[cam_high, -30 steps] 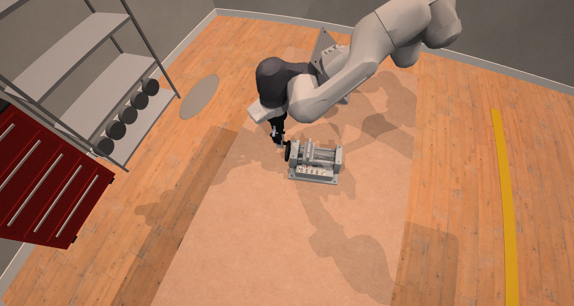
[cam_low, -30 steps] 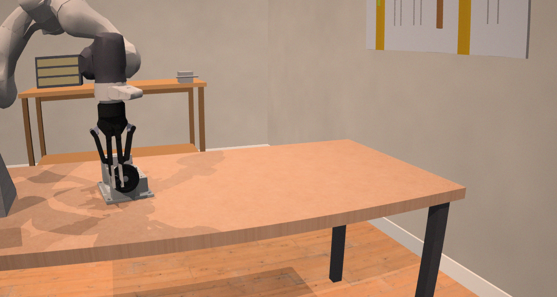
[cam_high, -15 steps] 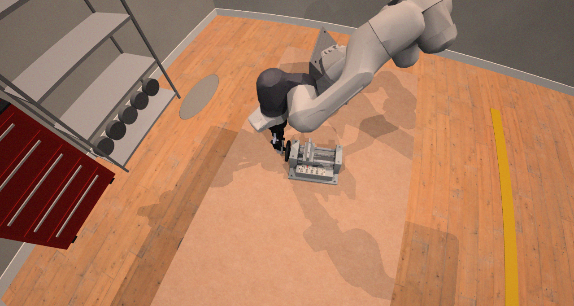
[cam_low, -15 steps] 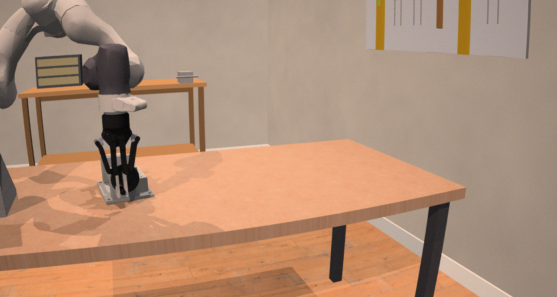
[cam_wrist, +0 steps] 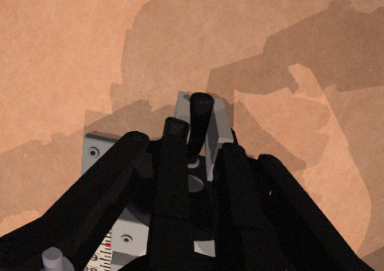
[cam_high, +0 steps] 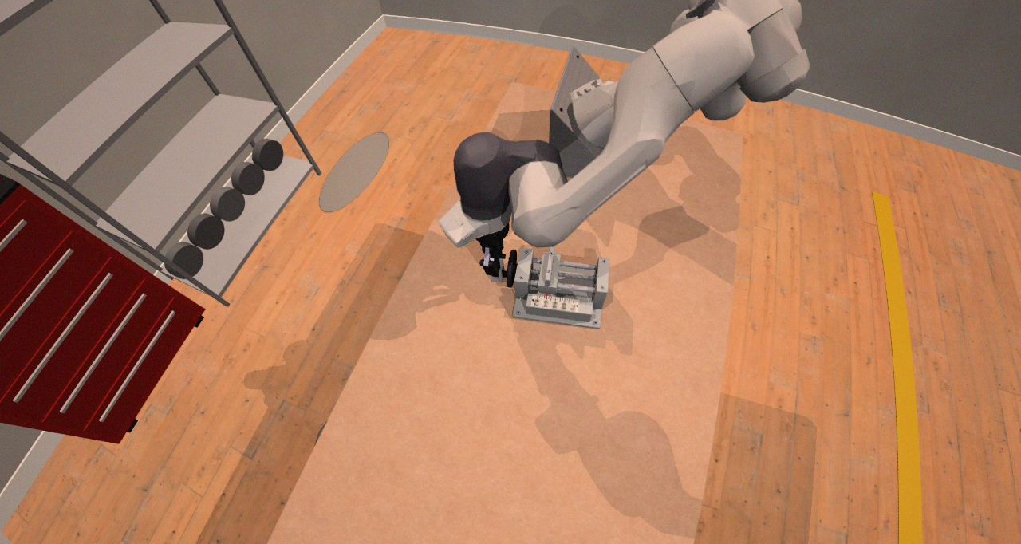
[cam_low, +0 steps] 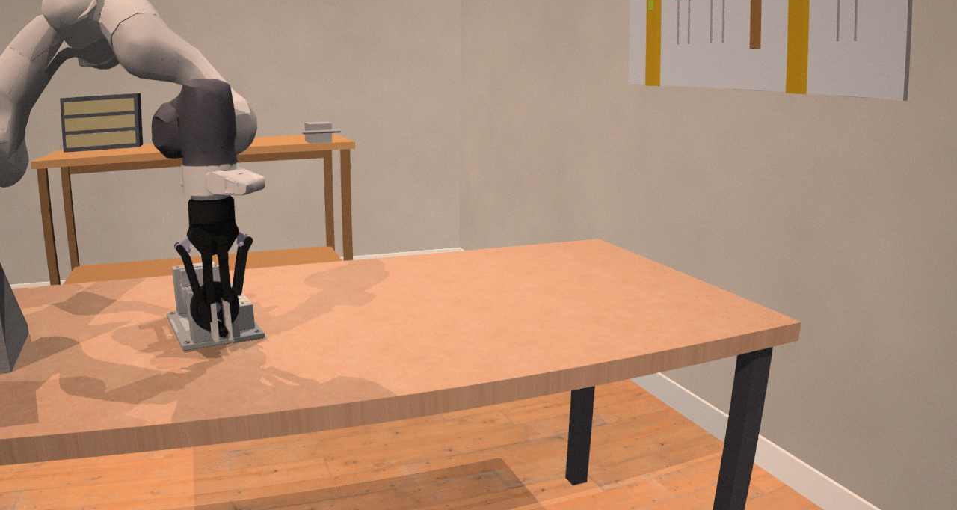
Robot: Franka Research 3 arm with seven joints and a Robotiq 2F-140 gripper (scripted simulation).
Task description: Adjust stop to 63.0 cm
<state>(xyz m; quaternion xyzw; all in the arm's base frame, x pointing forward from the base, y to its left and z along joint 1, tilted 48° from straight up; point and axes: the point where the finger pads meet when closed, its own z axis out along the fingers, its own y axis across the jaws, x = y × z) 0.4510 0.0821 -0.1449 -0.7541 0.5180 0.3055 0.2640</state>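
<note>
Right now the black handwheel is 10 mm behind my hand, 20 mm to the left of it and 10 mm below it. Round my hand: sliding stop: 20 mm behind, 120 mm to the left, 30 mm above.
</note>
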